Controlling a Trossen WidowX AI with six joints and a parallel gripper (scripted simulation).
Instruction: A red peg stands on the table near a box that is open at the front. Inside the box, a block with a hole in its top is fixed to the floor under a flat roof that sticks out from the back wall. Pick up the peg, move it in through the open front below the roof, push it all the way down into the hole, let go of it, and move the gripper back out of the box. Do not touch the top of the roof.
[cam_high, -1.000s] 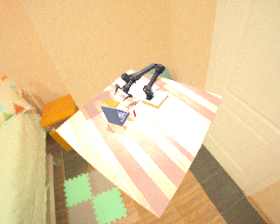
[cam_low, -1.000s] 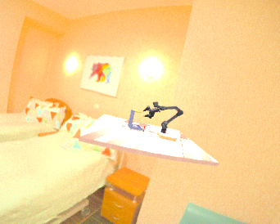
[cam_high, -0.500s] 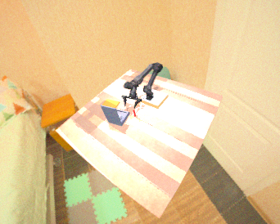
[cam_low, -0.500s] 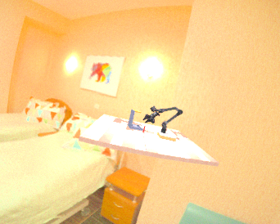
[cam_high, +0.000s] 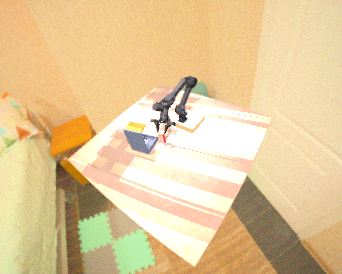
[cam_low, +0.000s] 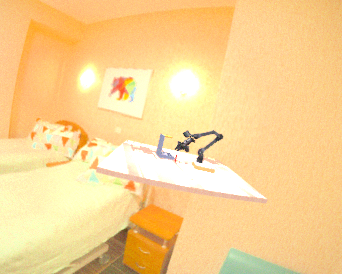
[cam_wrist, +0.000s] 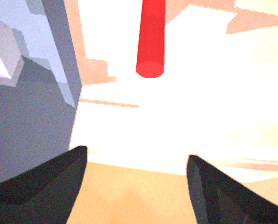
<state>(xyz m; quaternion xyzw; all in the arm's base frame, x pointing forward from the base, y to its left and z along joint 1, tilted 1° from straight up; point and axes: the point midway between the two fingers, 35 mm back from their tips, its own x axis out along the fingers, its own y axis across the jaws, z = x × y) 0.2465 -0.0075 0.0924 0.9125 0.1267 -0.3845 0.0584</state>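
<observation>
The red peg is 8 cm below my gripper tip and 2 cm behind it. Also, from my gripper tip: box wall 16 cm ahead, 11 cm to the right; then yellow roof 12 cm to the right, 11 cm ahead, 11 cm above.
</observation>
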